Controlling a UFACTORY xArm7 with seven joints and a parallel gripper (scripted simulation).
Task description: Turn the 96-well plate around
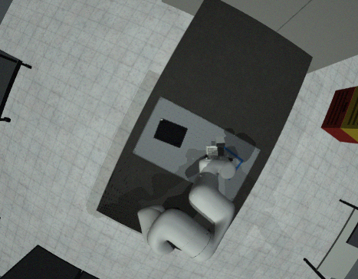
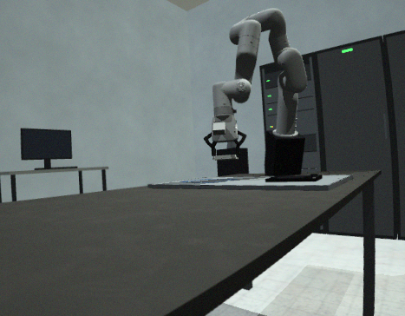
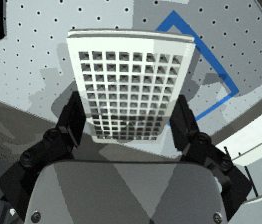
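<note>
The black plate nest N1 lies 27 cm to the left of my hand, 10 cm below it and 2 cm behind it. Also, from my hand: white 96-well plate 1 cm below.
</note>
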